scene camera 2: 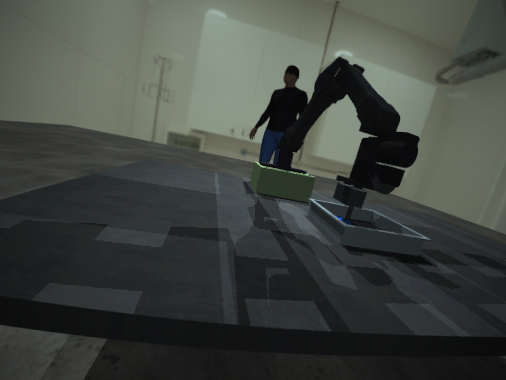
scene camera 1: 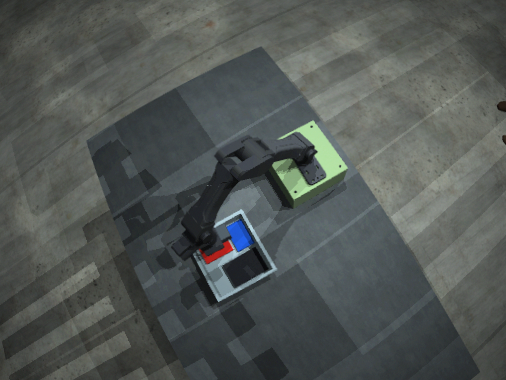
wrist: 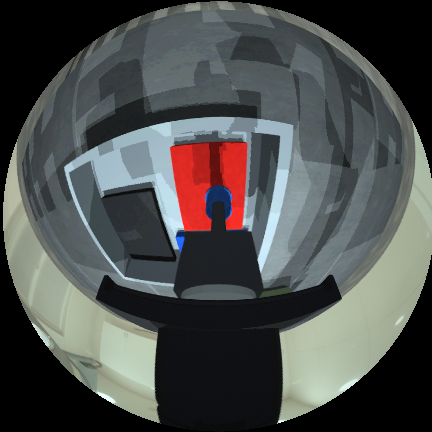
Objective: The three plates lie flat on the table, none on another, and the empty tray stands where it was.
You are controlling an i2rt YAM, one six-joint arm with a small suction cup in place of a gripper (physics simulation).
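Where they show: hand, tool point: point(wrist: 218, 192); arm's base, link origin: point(scene camera 2: 282, 168) point(scene camera 1: 303, 158).
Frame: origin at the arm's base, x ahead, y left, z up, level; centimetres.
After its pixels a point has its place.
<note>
The light grey tray point(scene camera 1: 229, 295) {y 28.5, x 44.7, z -5.2 cm} point(scene camera 2: 380, 241) {y 15.3, x 48.5, z -8.0 cm} point(wrist: 278, 169) {y 5.1, x 45.6, z -5.3 cm} stands on the dark table and holds all three plates. In it lie a red plate point(scene camera 1: 215, 254) {y 12.8, x 42.6, z -8.9 cm} point(wrist: 189, 189) {y 12.8, x 42.0, z -8.9 cm}, a blue plate point(scene camera 1: 239, 234) {y 10.5, x 31.8, z -8.8 cm} point(wrist: 179, 241) {y 15.2, x 34.1, z -8.9 cm} and a black plate point(scene camera 1: 244, 268) {y 22.1, x 36.0, z -9.0 cm} point(wrist: 137, 221) {y 20.9, x 37.7, z -8.9 cm}, each flat, none on another. My suction cup point(wrist: 217, 199) point(scene camera 2: 349, 215) reaches down into the tray and sits on the middle of the red plate, which still lies in the tray. The arm hides part of the red plate in the overhead view.
The arm's green base block point(scene camera 1: 319, 158) {y 2.8, x -4.8, z 0.0 cm} point(scene camera 2: 282, 185) {y -1.3, x 11.0, z -5.5 cm} stands behind the tray. A person point(scene camera 2: 283, 109) stands beyond the table's far edge. The table point(scene camera 1: 346, 264) {y 38.6, x 4.4, z -10.3 cm} carries patchy shadows on all sides of the tray.
</note>
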